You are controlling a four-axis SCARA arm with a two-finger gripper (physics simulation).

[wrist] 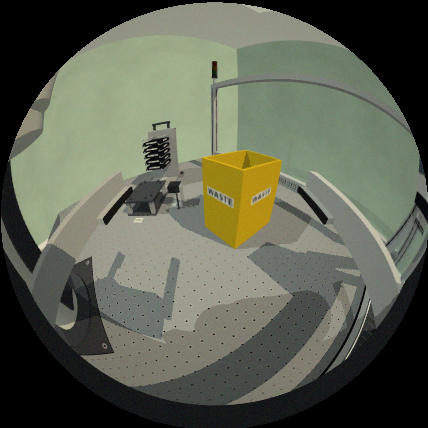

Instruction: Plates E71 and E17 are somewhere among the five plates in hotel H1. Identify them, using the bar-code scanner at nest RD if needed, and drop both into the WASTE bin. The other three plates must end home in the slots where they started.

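Seen in the pictures: gripper, fingertip midpoint: (214, 174); arm's base, origin of the base link: (67, 309).
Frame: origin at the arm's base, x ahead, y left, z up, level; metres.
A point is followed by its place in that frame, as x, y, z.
Observation:
My gripper (214, 174) @(0.408, -0.131, 0.256) is open, with its two dark-padded fingers wide apart at the left and right of the wrist view and no plate between them. The yellow WASTE bin (237, 197) @(0.527, -0.043, 0.155) stands upright beyond the fingers, right of centre; its top is open, but its floor is hidden. A plate hotel with a grey back panel (172, 142) @(0.607, 0.478, 0.201) and several black shelves stands at the back left; its name and any plates in it cannot be made out. A dark raised nest platform (146, 191) @(0.413, 0.289, 0.073) stands before it, with a small black device (174, 187) @(0.496, 0.208, 0.090) on a post beside it.
A small pale label (138, 220) @(0.349, 0.220, 0.013) lies in front of the platform. A stack light (214, 69) @(1.017, 0.691, 0.757) rises behind the bin by a grey frame post (214, 120) @(1.011, 0.685, 0.303). A dark mounting plate (94, 320) @(0.125, -0.063, 0.012) shows at the lower left. A grey grille (288, 182) @(1.004, 0.066, 0.036) lies right of the bin.

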